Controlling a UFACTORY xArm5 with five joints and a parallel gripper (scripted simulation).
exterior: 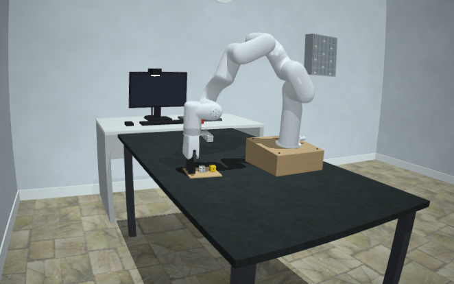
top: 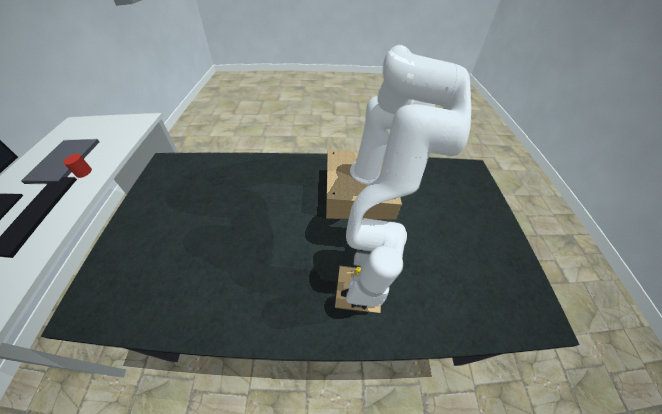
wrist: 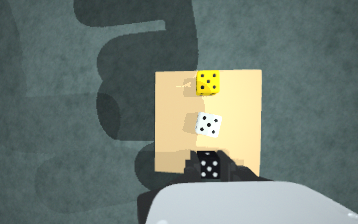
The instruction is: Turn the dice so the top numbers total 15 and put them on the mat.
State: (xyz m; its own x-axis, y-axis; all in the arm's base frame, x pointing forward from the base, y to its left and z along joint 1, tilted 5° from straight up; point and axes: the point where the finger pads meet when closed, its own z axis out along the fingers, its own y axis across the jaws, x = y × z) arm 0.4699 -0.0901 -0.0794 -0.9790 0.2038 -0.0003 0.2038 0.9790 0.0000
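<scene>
Now: the black die 10 mm below my hand. Also, from my hand: tan mat (50 mm behind, 20 mm below, 10 mm to the left); then yellow die (100 mm behind, 20 mm to the left, 10 mm below); then white die (50 mm behind, 10 mm to the left, 10 mm below).
</scene>
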